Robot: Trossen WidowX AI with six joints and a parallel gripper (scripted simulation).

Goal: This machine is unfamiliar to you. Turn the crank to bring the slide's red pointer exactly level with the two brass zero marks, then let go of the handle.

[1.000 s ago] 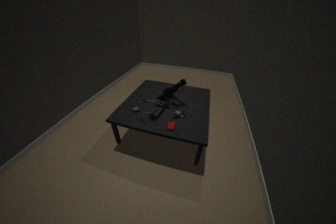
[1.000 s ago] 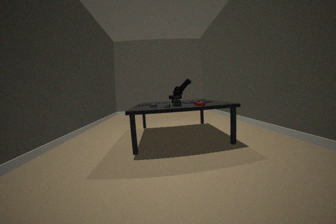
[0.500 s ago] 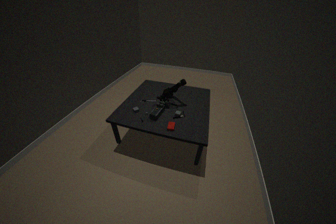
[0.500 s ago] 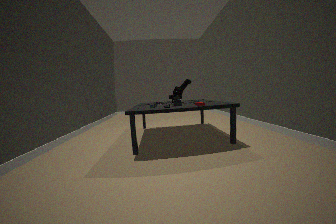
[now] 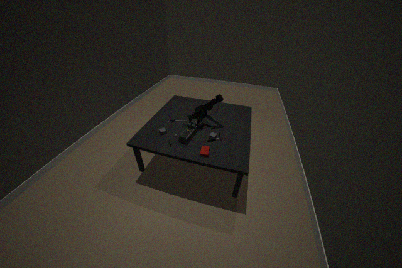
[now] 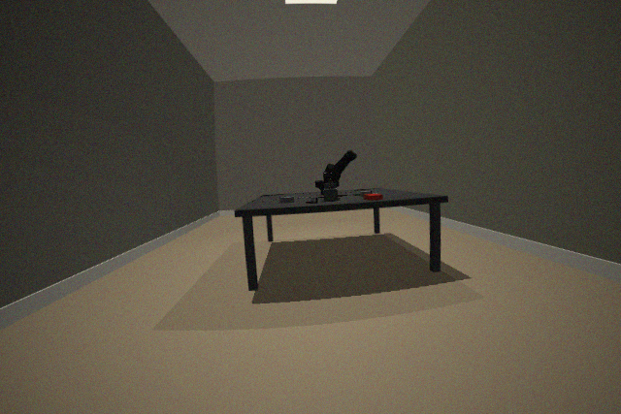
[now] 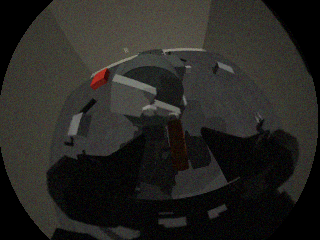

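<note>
My gripper tip is now 30 mm below the crank handle, 20 mm past it and 10 mm to the right of it. From my gripper tip the other things lie so: red pointer (170 mm ahead, 40 mm above, 20 mm to the right).
</note>
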